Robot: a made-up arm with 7 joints. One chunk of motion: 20 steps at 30 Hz.
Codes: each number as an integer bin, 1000 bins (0 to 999) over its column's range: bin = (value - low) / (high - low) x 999, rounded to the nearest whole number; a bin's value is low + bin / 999 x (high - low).
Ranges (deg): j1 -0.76..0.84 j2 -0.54..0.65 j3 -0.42..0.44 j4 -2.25..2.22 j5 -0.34..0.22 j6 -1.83..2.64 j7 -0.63..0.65
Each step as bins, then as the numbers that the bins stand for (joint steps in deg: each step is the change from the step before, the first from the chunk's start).
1 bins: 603 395 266 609 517 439 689
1 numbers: 0.206 -0.069 -0.191 0.475 -0.050 0.134 0.253
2 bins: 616 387 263 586 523 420 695
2 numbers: 0.227 -0.079 -0.194 0.372 -0.047 0.049 0.260
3 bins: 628 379 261 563 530 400 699
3 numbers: 0.246 -0.089 -0.195 0.269 -0.043 -0.040 0.266
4 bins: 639 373 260 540 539 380 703
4 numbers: 0.263 -0.096 -0.196 0.166 -0.038 -0.130 0.271
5 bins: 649 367 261 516 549 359 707
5 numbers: 0.279 -0.103 -0.195 0.059 -0.032 -0.224 0.276
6 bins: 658 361 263 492 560 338 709
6 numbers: 0.294 -0.110 -0.194 -0.049 -0.026 -0.318 0.278
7 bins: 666 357 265 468 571 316 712
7 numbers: 0.307 -0.115 -0.192 -0.156 -0.020 -0.416 0.282
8 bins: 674 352 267 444 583 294 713
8 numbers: 0.319 -0.121 -0.190 -0.263 -0.013 -0.515 0.284
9 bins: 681 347 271 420 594 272 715
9 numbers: 0.331 -0.127 -0.187 -0.371 -0.007 -0.613 0.286
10 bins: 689 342 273 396 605 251 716
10 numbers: 0.344 -0.133 -0.185 -0.478 -0.001 -0.707 0.287
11 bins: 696 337 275 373 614 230 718
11 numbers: 0.355 -0.139 -0.183 -0.581 0.004 -0.801 0.290
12 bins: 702 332 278 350 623 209 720
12 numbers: 0.364 -0.145 -0.181 -0.684 0.009 -0.895 0.293
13 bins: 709 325 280 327 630 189 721
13 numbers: 0.376 -0.153 -0.179 -0.787 0.013 -0.984 0.294
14 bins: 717 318 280 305 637 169 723
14 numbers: 0.388 -0.161 -0.179 -0.885 0.017 -1.074 0.296
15 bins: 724 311 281 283 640 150 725
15 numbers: 0.400 -0.170 -0.178 -0.984 0.019 -1.159 0.299
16 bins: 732 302 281 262 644 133 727
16 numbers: 0.412 -0.180 -0.178 -1.078 0.021 -1.235 0.301
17 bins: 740 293 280 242 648 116 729
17 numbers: 0.425 -0.191 -0.179 -1.167 0.023 -1.311 0.304
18 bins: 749 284 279 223 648 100 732
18 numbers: 0.440 -0.202 -0.180 -1.252 0.023 -1.383 0.308
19 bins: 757 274 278 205 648 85 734
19 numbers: 0.452 -0.214 -0.181 -1.333 0.023 -1.450 0.310
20 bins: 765 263 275 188 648 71 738
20 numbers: 0.465 -0.227 -0.183 -1.409 0.023 -1.512 0.316
